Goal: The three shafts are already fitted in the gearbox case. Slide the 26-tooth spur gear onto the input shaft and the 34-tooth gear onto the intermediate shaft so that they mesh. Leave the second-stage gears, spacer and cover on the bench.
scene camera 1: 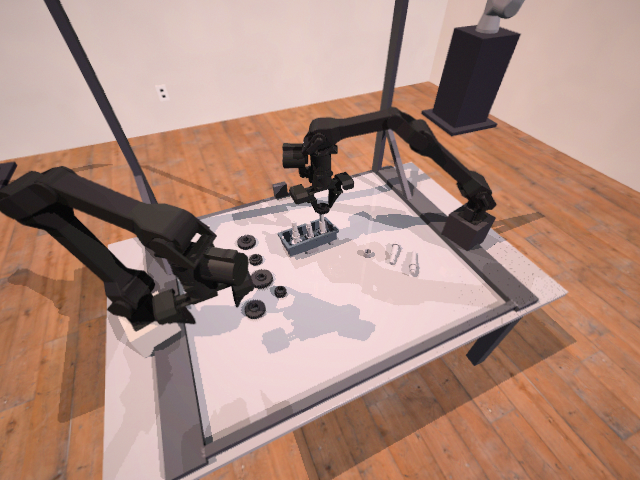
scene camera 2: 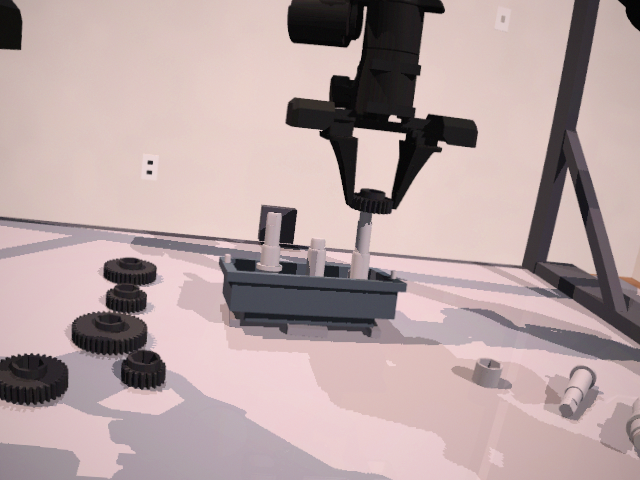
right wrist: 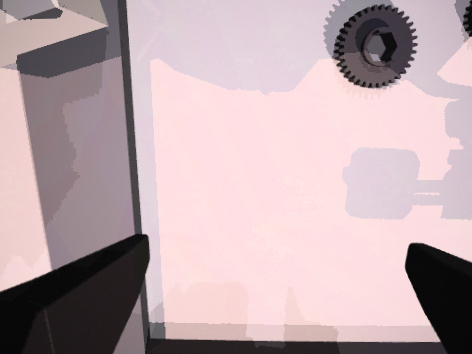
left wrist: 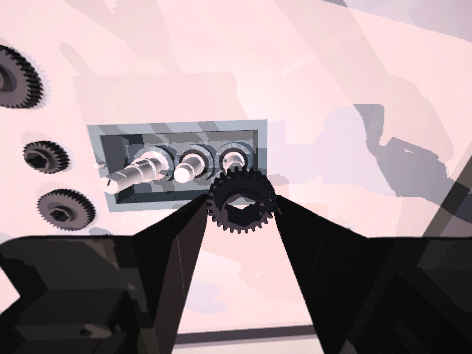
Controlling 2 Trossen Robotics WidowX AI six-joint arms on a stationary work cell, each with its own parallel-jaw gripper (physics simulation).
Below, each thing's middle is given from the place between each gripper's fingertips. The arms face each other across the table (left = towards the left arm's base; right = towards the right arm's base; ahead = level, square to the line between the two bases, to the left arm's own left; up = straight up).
Labels:
Right now the grey gearbox case [scene camera 2: 289, 296] is 280 mm behind my right hand, 300 mm to the left of it and 130 mm below it. The rest, counted from my right hand: small spacer ring [scene camera 2: 487, 372] (160 mm behind, 470 mm to the left, 150 mm below).
Now: the small spacer ring 120 mm ahead of my left hand, 110 mm to the left of it and 120 mm below it. From my left hand the other things lie so: grey gearbox case: 10 mm ahead, 50 mm to the right, 90 mm below.

